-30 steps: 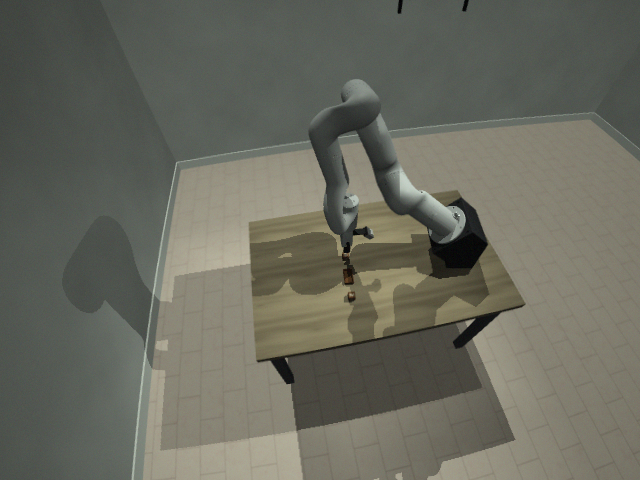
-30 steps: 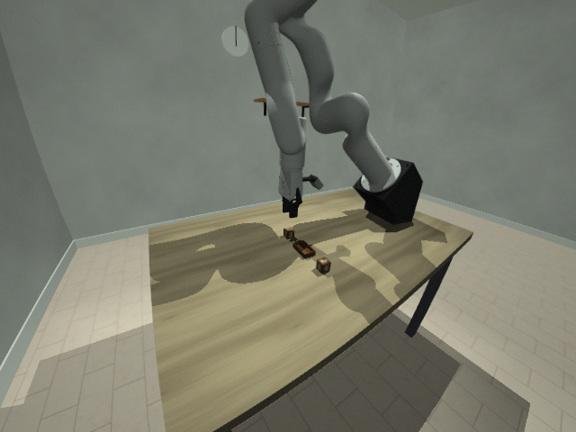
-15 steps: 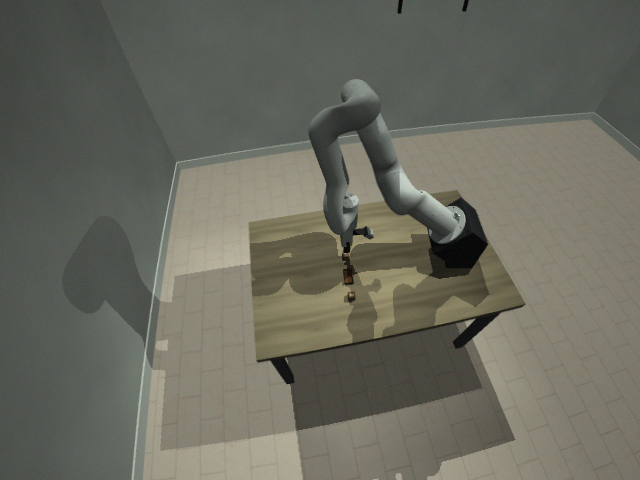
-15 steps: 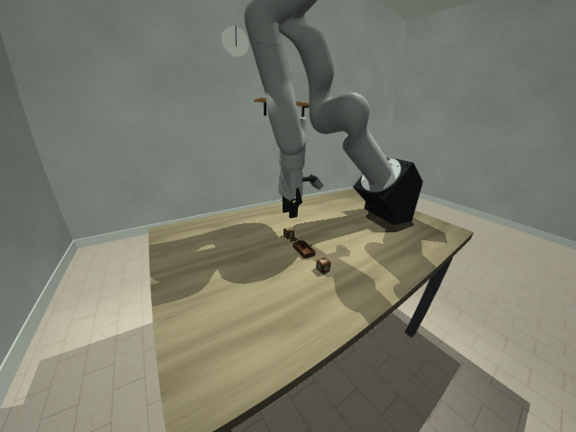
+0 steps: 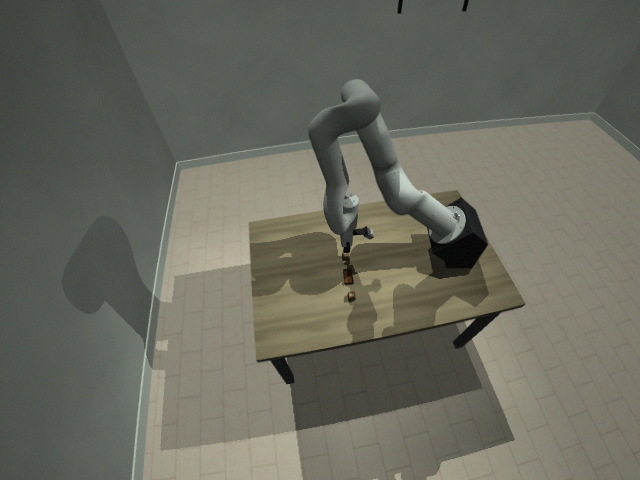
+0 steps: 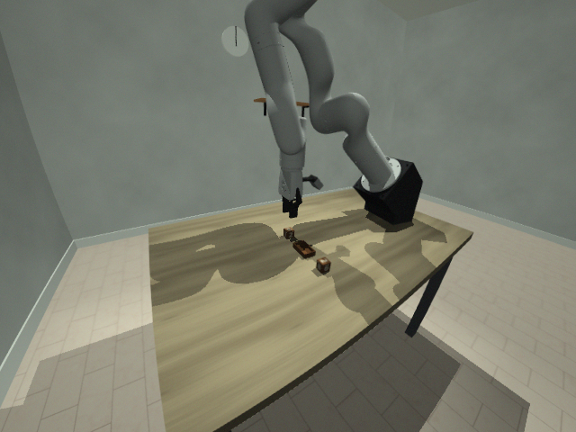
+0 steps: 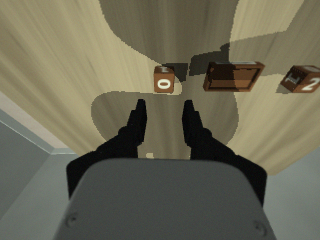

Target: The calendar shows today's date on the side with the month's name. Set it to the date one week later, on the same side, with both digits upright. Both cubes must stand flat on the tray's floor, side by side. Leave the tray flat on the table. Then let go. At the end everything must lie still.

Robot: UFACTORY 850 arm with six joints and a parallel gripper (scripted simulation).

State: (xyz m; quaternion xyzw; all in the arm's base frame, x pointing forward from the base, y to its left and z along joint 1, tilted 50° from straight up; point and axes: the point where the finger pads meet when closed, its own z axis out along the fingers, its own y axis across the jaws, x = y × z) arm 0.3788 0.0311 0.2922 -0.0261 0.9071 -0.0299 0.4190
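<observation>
The brown digit cube is 100 mm below my hand. From my hand the other things lie so: brown tray 110 mm to the left, 100 mm below, 10 mm behind.
</observation>
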